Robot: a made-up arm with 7 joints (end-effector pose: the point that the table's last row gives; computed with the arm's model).
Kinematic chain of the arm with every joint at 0, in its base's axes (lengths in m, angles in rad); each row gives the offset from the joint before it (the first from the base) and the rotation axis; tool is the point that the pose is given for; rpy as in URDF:
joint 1: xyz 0 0 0.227 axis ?
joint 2: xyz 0 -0.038 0.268 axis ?
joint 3: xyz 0 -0.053 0.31 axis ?
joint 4: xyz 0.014 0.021 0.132 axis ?
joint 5: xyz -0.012 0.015 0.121 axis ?
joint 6: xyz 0 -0.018 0.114 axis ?
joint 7: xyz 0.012 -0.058 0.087 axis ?
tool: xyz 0 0 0 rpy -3.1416 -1.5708 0
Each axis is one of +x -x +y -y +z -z.
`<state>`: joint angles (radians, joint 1 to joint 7).
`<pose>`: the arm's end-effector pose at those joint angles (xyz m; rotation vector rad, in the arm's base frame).
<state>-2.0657 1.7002 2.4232 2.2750 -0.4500 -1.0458 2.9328</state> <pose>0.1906 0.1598 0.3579 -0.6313 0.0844 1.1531</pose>
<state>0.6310 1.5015 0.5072 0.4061 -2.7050 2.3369 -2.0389</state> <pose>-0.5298 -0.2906 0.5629 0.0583 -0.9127 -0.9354</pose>
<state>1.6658 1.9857 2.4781 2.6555 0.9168 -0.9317 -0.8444</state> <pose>0.1043 -0.0985 0.3621 0.9594 1.2259 0.1868</pose>
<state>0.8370 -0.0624 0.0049 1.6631 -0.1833 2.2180 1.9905</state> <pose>0.2506 0.1067 1.0057 -1.0050 0.4369 -0.3498</pose>
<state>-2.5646 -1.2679 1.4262 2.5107 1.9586 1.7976 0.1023</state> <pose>-0.1813 -0.0942 0.5305 0.4857 2.0682 0.2688</pose>
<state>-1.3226 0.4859 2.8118 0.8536 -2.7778 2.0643 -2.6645</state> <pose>-0.2647 0.4036 0.8735 -1.6225 -0.8668 -0.5624</pose>
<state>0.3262 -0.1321 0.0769 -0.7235 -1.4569 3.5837 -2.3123</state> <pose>-0.0452 -0.1223 1.0097 -1.4179 -1.5008 -0.7377</pose>
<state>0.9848 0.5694 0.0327 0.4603 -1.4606 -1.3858 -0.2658</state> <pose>-0.0576 -0.3559 1.1052 -3.0810 0.2957 -0.3699</pose>
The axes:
joint 1: +z
joint 2: -y
joint 3: +z
joint 4: +y
joint 5: +z
joint 6: -y
joint 7: +x

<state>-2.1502 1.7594 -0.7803 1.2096 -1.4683 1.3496 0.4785</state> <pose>0.2158 0.6471 0.6134 -0.9778 -0.5564 -0.0001</pose>
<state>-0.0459 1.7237 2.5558 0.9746 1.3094 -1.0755 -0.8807</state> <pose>-0.4733 0.0059 0.1321 -0.0649 1.3879 -1.7870</pose>
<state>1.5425 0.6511 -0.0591 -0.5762 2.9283 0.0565 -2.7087</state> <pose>-0.0460 -0.5548 0.9652 2.5062 1.4324 -0.6348</pose>
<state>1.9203 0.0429 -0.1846 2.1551 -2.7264 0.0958 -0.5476</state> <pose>-0.0633 0.3060 0.8109 -0.4172 0.6746 1.0381</pose>
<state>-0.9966 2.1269 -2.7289 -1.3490 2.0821 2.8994 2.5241</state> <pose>-0.3582 0.3993 0.3165 1.3308 2.2420 1.5789</pose>
